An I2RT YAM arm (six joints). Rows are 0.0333 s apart.
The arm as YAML. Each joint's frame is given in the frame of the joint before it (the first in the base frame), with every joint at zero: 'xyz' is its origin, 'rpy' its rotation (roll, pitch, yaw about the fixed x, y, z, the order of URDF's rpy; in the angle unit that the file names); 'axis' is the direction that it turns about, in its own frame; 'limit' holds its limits. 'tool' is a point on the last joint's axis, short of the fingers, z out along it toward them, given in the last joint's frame.
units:
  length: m
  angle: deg
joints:
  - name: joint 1
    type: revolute
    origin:
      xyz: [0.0, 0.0, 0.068]
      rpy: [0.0, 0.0, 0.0]
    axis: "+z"
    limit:
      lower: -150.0
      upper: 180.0
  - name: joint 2
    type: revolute
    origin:
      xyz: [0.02, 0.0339, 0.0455]
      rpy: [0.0, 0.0, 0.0]
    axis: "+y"
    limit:
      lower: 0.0
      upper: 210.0
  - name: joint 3
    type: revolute
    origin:
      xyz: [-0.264, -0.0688, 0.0]
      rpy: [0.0, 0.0, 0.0]
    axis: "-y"
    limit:
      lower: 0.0
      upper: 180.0
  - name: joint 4
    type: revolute
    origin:
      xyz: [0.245, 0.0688, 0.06]
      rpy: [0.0, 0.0, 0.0]
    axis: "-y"
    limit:
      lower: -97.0
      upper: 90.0
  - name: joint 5
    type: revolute
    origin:
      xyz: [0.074, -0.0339, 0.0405]
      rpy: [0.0, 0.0, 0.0]
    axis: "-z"
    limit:
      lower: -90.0
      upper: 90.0
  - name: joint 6
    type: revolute
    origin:
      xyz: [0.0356, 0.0, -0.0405]
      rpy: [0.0, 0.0, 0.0]
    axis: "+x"
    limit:
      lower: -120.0
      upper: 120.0
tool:
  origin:
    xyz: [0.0, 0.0, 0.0]
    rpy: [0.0, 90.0, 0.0]
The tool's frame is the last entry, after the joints.
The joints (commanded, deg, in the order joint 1, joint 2, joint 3, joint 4, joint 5, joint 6), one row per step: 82.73, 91.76, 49.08, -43.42, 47.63, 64.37; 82.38, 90.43, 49.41, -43.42, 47.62, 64.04; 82.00, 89.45, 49.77, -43.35, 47.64, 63.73; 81.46, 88.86, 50.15, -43.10, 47.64, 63.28; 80.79, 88.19, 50.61, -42.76, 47.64, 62.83; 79.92, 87.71, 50.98, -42.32, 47.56, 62.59; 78.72, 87.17, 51.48, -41.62, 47.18, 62.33; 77.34, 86.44, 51.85, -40.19, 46.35, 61.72; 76.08, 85.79, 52.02, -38.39, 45.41, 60.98; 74.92, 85.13, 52.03, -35.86, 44.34, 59.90; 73.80, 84.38, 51.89, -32.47, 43.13, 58.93; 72.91, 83.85, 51.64, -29.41, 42.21, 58.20; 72.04, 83.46, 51.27, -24.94, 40.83, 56.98
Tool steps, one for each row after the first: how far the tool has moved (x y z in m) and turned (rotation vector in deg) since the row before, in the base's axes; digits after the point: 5 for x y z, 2 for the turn. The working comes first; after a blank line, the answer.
Tool pose at each row, in the base's axes (x y z in m, rotation vector in deg; the steps are taken from these numbers as rounded here): 0.05843, 0.25018, 0.15763, -19.21, 131.40, -12.26; 0.05997, 0.24996, 0.16443, -18.32, 131.28, -10.73; 0.06171, 0.25007, 0.16997, -17.49, 131.14, -9.51; 0.06424, 0.25065, 0.17406, -16.74, 131.03, -8.65; 0.06740, 0.25131, 0.17890, -15.71, 130.89, -7.58; 0.07143, 0.25170, 0.18262, -14.32, 130.87, -6.69; 0.07696, 0.25235, 0.18718, -12.42, 131.05, -5.36; 0.08326, 0.25315, 0.19218, -10.42, 131.39, -3.23; 0.08907, 0.25399, 0.19625, -8.73, 131.65, -0.93; 0.09461, 0.25549, 0.20018, -7.32, 131.69, 1.96; 0.10019, 0.25762, 0.20465, -5.55, 131.40, 5.89; 0.10476, 0.25937, 0.20785, -4.07, 130.90, 9.18; 0.10972, 0.26300, 0.21126, -2.87, 130.07, 13.72

0.00154, -0.00022, 0.00680, 1.40, -0.19, -0.12; 0.00174, 0.00011, 0.00554, 1.16, -0.20, -0.18; 0.00253, 0.00058, 0.00409, 0.87, -0.17, -0.24; 0.00316, 0.00066, 0.00484, 1.12, -0.22, -0.37; 0.00403, 0.00039, 0.00372, 1.11, -0.14, -0.70; 0.00553, 0.00065, 0.00456, 1.58, 0.04, -0.95; 0.00630, 0.00080, 0.00500, 2.19, 0.26, -0.78; 0.00581, 0.00084, 0.00407, 2.21, 0.25, -0.49; 0.00554, 0.00150, 0.00393, 2.55, 0.12, -0.09; 0.00558, 0.00213, 0.00447, 3.43, -0.09, 0.00; 0.00457, 0.00175, 0.00320, 2.89, -0.26, 0.00; 0.00496, 0.00363, 0.00341, 3.73, -0.42, 0.62
